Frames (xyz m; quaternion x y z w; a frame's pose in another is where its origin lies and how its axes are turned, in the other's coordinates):
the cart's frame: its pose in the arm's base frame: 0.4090 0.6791 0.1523 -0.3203 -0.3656 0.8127 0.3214
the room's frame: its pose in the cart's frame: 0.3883 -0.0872 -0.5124 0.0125 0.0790 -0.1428 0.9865
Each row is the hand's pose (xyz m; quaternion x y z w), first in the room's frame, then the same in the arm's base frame.
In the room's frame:
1: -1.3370 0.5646 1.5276 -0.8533 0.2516 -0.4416 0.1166
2: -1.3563 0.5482 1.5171 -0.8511 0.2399 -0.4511 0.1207
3: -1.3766 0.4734 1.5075 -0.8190 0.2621 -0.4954 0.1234
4: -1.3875 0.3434 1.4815 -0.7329 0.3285 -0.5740 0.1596
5: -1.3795 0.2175 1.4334 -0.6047 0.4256 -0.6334 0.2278
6: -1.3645 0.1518 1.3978 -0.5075 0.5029 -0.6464 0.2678
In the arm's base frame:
1: -0.4381 -0.5553 0.3240 -0.4566 -0.6963 -0.5180 0.1958
2: -0.4153 -0.5658 0.3350 -0.4448 -0.7048 -0.5148 0.2011
3: -0.3669 -0.5605 0.3961 -0.4306 -0.6861 -0.5288 0.2535
4: -0.2839 -0.5265 0.4943 -0.4218 -0.6308 -0.5284 0.3807
5: -0.1912 -0.4708 0.5751 -0.4336 -0.5359 -0.4899 0.5337
6: -0.1380 -0.4292 0.6105 -0.4532 -0.4474 -0.4555 0.6221

